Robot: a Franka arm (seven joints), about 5 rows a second.
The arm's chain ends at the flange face. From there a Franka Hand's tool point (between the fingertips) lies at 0.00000 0.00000 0.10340 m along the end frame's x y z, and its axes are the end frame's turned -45 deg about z.
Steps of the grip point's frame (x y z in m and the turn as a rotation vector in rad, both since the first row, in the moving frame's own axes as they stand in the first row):
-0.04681, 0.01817, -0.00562, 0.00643, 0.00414, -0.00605
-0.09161, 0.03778, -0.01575, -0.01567, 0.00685, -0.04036
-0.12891, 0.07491, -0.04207, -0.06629, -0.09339, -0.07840
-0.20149, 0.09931, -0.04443, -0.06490, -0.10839, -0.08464
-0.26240, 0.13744, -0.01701, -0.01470, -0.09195, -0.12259
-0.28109, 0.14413, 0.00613, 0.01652, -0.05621, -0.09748
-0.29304, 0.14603, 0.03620, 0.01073, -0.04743, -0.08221
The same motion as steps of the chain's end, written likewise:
-0.02008, 0.04672, -0.00562, 0.00747, -0.00162, -0.00605
-0.03972, 0.09088, -0.01573, -0.00624, 0.01592, -0.04036
-0.03667, 0.13241, -0.04139, -0.11291, -0.01916, -0.07840
-0.06962, 0.19994, -0.04361, -0.12253, -0.03075, -0.08464
-0.08321, 0.27462, -0.01656, -0.07541, -0.05462, -0.12259
-0.09168, 0.29752, 0.00631, -0.02807, -0.05143, -0.09748
-0.09982, 0.30762, 0.03632, -0.02595, -0.04113, -0.08221

